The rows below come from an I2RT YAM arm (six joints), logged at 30 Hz.
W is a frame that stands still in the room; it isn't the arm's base.
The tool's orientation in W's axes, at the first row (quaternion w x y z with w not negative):
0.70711, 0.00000, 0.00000, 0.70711
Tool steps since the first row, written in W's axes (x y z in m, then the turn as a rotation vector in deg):
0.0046, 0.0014, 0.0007, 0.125, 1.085, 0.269
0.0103, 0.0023, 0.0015, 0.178, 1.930, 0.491
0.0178, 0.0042, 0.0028, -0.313, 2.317, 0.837
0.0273, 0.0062, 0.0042, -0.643, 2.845, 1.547
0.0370, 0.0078, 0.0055, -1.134, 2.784, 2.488
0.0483, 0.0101, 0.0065, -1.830, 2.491, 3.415
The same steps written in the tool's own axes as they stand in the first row. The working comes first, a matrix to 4 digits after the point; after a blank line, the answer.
The tool's axes in the first row as the columns of a matrix, in W's axes (used below as rounded here):
0.0000, -1.0000, 0.0000
1.0000, 0.0000, 0.0000
0.0000, 0.0000, 1.0000

0.0014, -0.0046, 0.0007, 1.085, -0.125, 0.269
0.0023, -0.0103, 0.0015, 1.930, -0.178, 0.491
0.0042, -0.0178, 0.0028, 2.317, 0.313, 0.837
0.0062, -0.0273, 0.0042, 2.845, 0.643, 1.547
0.0078, -0.0370, 0.0055, 2.784, 1.134, 2.488
0.0101, -0.0483, 0.0065, 2.491, 1.830, 3.415

